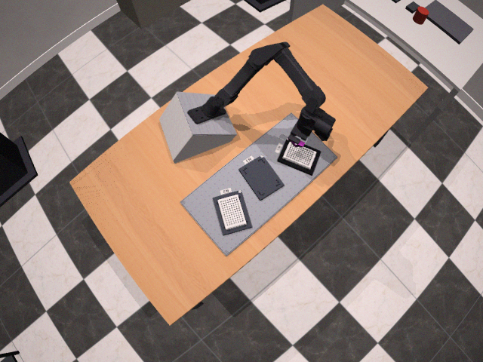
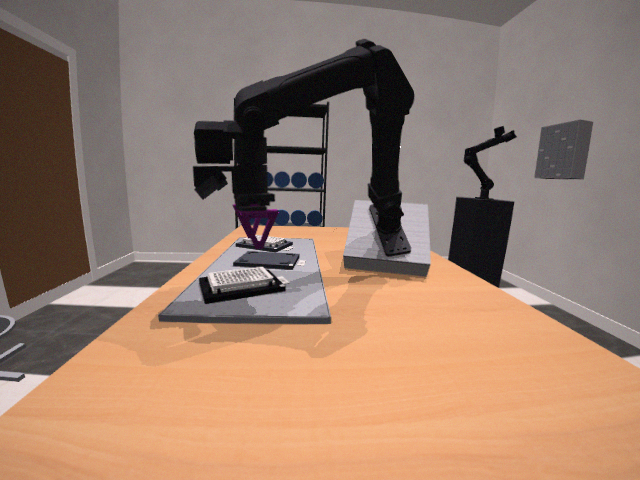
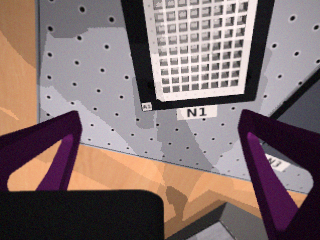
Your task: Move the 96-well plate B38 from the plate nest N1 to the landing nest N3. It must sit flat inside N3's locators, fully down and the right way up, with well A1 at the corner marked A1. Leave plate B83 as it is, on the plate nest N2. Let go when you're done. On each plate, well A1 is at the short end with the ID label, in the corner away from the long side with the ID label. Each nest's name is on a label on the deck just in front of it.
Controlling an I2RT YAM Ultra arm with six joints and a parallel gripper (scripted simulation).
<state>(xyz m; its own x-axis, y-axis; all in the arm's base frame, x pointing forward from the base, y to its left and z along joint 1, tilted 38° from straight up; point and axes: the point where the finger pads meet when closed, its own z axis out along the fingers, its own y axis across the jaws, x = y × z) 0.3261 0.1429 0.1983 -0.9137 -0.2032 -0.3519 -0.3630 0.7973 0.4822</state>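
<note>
Right now my hand is 40 mm short of the black plate nest N1, 20 mm to the left of it and 110 mm above it. The rest, counted from my hand: dark landing nest N3: 10 mm ahead, 210 mm to the right, 110 mm below; then N2 label: 30 mm behind, 360 mm to the right, 110 mm below; then N1 label: 50 mm behind, 70 mm to the right, 110 mm below.
</note>
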